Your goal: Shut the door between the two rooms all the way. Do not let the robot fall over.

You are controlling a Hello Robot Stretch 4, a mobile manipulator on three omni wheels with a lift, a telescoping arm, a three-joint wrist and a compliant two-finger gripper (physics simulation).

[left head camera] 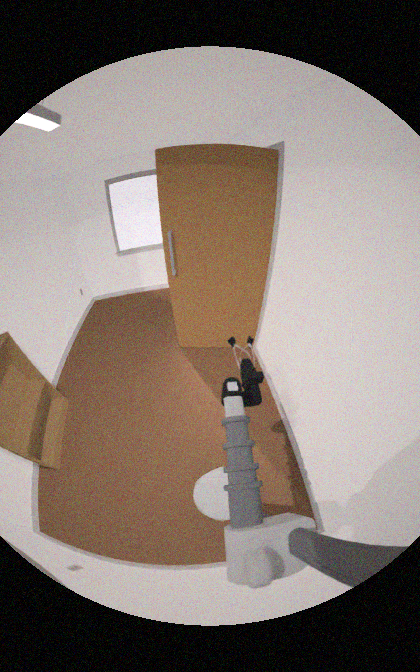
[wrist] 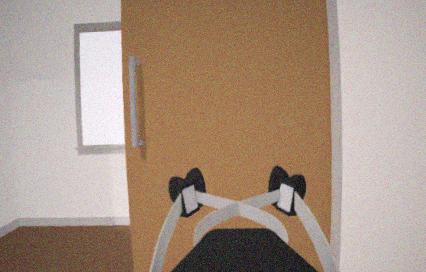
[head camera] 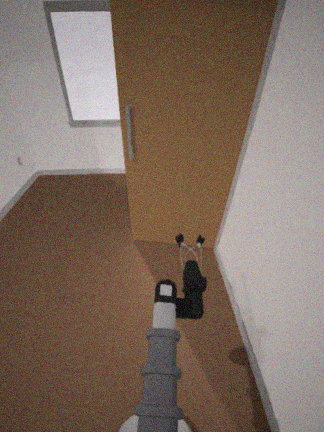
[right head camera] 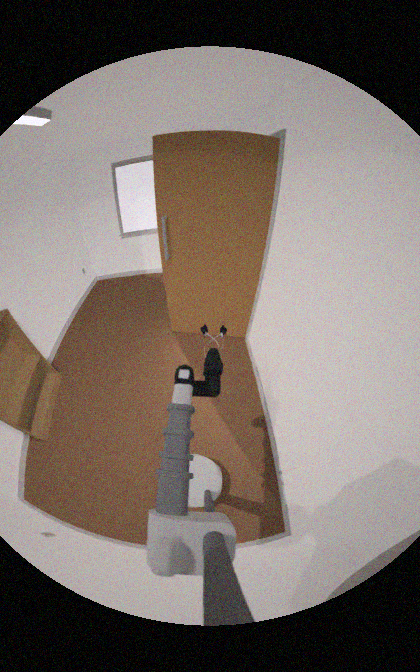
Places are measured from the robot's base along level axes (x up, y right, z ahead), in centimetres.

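Pixels of known places: gripper, fingertip midpoint: (left head camera: 239, 336) (wrist: 236, 182) (head camera: 189, 235) (right head camera: 213, 325); robot's base at its link origin: (left head camera: 222, 492) (right head camera: 193, 479).
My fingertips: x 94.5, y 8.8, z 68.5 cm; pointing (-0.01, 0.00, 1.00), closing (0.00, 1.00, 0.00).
Observation:
Ahead of a thing's pixels: the offset from my fingertips to its top centre. "pt": to the spot under its first point.
The wooden door (head camera: 185, 100) (left head camera: 220, 240) (right head camera: 215, 225) (wrist: 230, 100) stands open, swung out from the white wall on the right, with its broad face toward me. Its grey bar handle @[pt dx +17.5, dy -38.8, dz +77.9 cm] (head camera: 130, 132) (left head camera: 172, 252) (right head camera: 165, 237) (wrist: 133, 101) is near its left edge. My gripper (head camera: 190, 240) (left head camera: 241, 341) (right head camera: 214, 330) (wrist: 236, 182) is open and empty at the end of the extended arm, pointing at the door's face. In the wrist view it is below and to the right of the handle. A gap between fingers and door seems to remain, but its size is hard to tell.
The white wall (head camera: 290, 200) (left head camera: 350, 300) (right head camera: 340, 300) (wrist: 382, 125) runs close along the right of the arm. A window (head camera: 87, 65) (left head camera: 135, 212) (right head camera: 135, 196) (wrist: 101, 87) is behind the door at the left. A brown wooden piece @[pt dx -52.1, dy -189.0, dz -21.9 cm] (left head camera: 25, 400) (right head camera: 22, 375) stands at the left wall.

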